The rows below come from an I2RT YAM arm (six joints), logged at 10 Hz.
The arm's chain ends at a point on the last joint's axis. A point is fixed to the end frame.
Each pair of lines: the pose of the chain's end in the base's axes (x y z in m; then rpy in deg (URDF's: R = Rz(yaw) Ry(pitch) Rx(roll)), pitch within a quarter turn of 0, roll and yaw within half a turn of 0), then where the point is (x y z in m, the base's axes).
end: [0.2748, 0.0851, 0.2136, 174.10, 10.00, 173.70]
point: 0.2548 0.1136 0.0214
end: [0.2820, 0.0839, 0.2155, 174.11, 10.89, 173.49]
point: 0.2651 0.1121 0.0230
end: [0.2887, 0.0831, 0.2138, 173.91, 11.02, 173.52]
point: 0.2723 0.1119 0.0213
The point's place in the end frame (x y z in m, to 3 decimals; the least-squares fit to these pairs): 0.056 0.007 0.187
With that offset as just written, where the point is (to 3 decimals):
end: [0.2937, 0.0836, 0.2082, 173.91, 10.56, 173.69]
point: 0.276 0.113 0.016
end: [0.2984, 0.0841, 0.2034, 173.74, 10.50, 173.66]
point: 0.280 0.114 0.011
